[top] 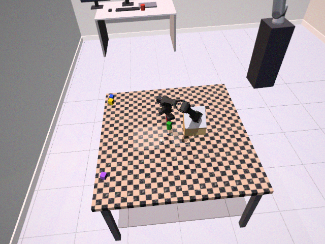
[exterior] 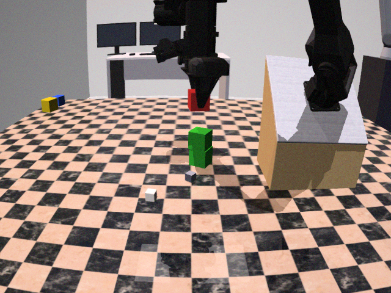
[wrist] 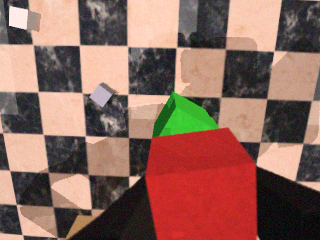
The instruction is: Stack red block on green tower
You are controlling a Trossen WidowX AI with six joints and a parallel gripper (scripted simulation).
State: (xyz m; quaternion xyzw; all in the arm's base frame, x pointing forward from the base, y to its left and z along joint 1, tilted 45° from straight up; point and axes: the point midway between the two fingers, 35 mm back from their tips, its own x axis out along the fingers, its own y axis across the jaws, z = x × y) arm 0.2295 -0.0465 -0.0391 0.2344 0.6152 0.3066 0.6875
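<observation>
Now: the grey cube 20 mm ahead of my gripper tip, 70 mm to the left of it and 120 mm below it. The rest, counted from my gripper tip: red block (10 mm above); purple block (570 mm ahead, 430 mm to the left, 100 mm below); white cube (90 mm ahead, 140 mm to the left, 120 mm below).
</observation>
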